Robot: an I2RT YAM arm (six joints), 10 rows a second.
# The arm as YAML. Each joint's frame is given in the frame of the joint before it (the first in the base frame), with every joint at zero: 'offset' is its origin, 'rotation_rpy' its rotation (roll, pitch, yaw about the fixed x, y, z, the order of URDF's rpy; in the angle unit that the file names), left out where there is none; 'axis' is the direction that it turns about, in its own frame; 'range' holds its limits. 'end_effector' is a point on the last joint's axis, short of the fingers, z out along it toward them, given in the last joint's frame.
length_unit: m
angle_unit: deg
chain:
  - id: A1
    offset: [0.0, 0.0, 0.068]
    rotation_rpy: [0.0, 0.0, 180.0]
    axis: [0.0, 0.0, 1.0]
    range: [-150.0, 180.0]
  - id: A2
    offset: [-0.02, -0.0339, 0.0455]
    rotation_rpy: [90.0, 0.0, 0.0]
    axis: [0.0, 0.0, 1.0]
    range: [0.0, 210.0]
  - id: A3
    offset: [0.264, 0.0, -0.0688]
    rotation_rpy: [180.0, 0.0, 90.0]
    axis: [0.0, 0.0, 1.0]
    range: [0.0, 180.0]
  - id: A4
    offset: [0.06, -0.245, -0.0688]
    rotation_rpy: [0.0, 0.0, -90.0]
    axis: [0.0, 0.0, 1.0]
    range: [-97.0, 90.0]
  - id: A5
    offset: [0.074, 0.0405, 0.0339]
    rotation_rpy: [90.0, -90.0, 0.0]
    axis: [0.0, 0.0, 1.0]
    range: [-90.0, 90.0]
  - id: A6
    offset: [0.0, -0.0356, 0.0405]
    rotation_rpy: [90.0, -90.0, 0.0]
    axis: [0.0, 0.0, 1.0]
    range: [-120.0, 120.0]
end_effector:
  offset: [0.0, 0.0, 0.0]
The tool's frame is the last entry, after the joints.
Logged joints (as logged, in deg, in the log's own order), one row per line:
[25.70, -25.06, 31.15, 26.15, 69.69, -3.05]
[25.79, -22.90, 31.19, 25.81, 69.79, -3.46]
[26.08, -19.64, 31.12, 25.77, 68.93, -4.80]
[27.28, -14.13, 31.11, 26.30, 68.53, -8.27]
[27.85, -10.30, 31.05, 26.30, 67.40, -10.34]
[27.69, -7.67, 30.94, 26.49, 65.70, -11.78]
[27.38, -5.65, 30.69, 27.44, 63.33, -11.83]
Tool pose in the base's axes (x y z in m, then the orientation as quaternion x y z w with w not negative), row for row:
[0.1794, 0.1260, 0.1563, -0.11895, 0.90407, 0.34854, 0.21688]
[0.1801, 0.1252, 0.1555, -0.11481, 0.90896, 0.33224, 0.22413]
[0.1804, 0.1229, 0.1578, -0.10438, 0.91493, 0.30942, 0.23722]
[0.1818, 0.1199, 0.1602, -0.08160, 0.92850, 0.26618, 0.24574]
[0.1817, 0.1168, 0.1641, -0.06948, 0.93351, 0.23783, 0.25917]
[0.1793, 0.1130, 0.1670, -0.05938, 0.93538, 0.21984, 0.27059]
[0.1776, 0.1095, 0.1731, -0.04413, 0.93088, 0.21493, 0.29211]
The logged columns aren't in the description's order. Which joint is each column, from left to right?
Columns, left to right: A3, A5, A1, A6, A2, A4.
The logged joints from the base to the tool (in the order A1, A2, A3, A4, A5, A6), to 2 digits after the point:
[31.15, 69.69, 25.70, -3.05, -25.06, 26.15]
[31.19, 69.79, 25.79, -3.46, -22.90, 25.81]
[31.12, 68.93, 26.08, -4.80, -19.64, 25.77]
[31.11, 68.53, 27.28, -8.27, -14.13, 26.30]
[31.05, 67.40, 27.85, -10.34, -10.30, 26.30]
[30.94, 65.70, 27.69, -11.78, -7.67, 26.49]
[30.69, 63.33, 27.38, -11.83, -5.65, 27.44]

